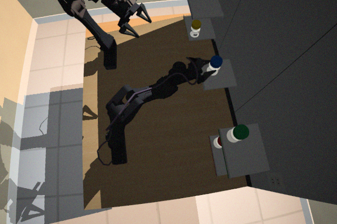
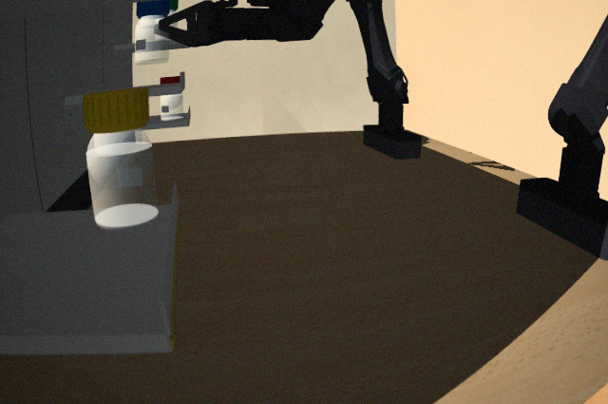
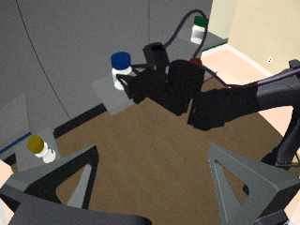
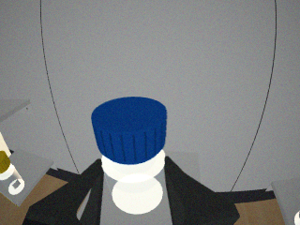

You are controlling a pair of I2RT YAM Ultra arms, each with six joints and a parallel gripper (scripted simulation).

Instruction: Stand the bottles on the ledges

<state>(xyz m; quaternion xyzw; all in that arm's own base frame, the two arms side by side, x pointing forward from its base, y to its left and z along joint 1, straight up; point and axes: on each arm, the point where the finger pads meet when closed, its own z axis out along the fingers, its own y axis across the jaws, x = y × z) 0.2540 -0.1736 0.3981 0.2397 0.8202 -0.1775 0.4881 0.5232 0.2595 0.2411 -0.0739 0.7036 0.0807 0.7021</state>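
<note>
My left hand is 300 mm short of the blue-capped bottle, 140 mm to the left of it and 170 mm above it. From my left hand the other things lie so: yellow strip: 270 mm ahead, 260 mm to the left, 360 mm below; blue strip: 270 mm ahead, 260 mm to the left, 160 mm below; yellow-capped bottle: 310 mm ahead, 200 mm to the left, 300 mm below.
</note>
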